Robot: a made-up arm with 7 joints.
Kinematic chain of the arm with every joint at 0, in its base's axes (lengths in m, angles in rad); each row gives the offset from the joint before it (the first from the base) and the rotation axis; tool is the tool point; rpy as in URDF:
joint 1: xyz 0 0 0.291 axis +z
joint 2: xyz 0 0 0 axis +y
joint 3: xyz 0 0 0.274 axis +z
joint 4: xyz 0.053 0 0 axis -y
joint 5: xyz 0.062 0 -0.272 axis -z
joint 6: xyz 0 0 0 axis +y
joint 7: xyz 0.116 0 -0.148 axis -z
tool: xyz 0 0 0 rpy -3.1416 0 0
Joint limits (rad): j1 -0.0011..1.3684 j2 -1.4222..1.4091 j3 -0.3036..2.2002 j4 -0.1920..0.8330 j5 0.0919..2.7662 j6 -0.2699..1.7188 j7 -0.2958..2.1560
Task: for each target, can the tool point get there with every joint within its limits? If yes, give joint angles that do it. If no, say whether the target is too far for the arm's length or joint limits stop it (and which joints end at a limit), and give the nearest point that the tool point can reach.
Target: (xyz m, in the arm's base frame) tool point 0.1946 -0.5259 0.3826
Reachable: no: joint limits stop it (at a limit: joint 1, joint 3, joint 6) | nearest point 0.2651 -0.2503 0.4156 | short by 0.286 m
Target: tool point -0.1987 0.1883 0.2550
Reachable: yes | joints 0.2443 1.1625 1.8119 0.0467 0.3091 0.1046 0.0215
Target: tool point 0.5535 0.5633 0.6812
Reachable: no: too far | nearest point 0.3207 0.3264 0.5171 | short by 0.370 m
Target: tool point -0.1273 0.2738 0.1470
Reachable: yes | joints 0.3055 1.1022 1.4240 0.3747 0.9969 0.2345 0.3473
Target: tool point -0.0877 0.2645 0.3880
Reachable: yes | joints 1.1984 -0.9699 1.0284 0.3505 1.6579 0.2202 1.7400
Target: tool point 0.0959 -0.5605 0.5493
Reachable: no: joint limits stop it (at a limit: joint 1, joint 3, joint 4, joint 6) | nearest point 0.1150 -0.2593 0.5995 | short by 0.306 m
